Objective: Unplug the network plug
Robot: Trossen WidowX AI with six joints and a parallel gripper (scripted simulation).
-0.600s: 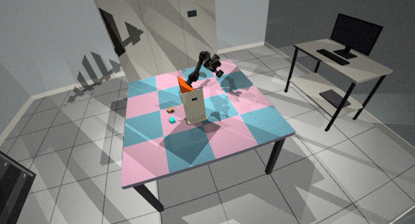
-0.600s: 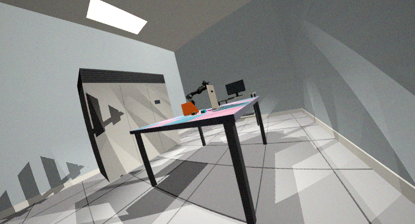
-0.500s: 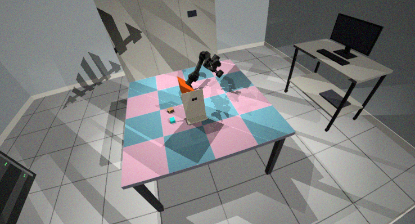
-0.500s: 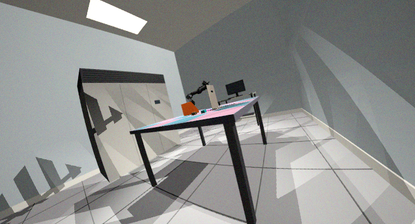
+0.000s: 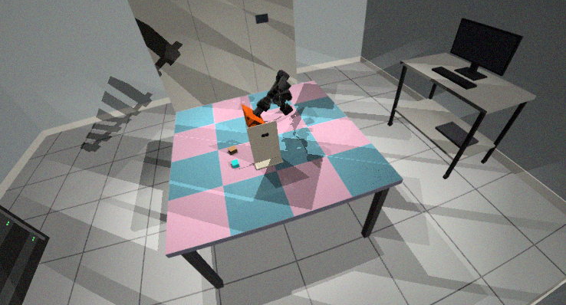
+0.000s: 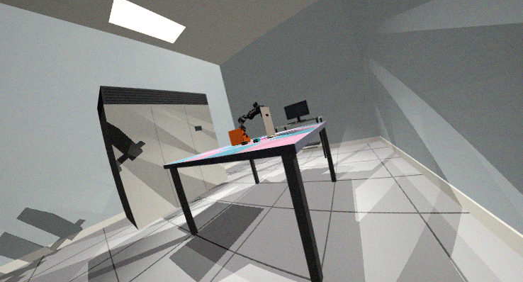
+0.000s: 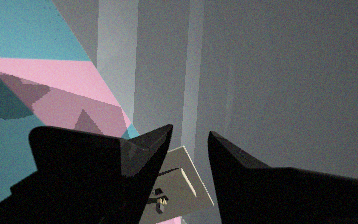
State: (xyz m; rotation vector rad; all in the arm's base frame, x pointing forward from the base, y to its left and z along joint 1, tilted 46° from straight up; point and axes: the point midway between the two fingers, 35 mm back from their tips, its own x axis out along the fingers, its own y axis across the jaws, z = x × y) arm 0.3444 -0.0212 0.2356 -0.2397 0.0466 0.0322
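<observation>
Now: gripper tip 70 mm short of the network plug, 140 mm to the left of it and 100 mm above it. Round my gripper tip: upright panel 90 mm ahead, 130 mm to the right, 180 mm below; then teal block 60 mm ahead, 340 mm to the right, 300 mm below; then magenta marked square 60 mm behind, 130 mm to the right, 310 mm below.
</observation>
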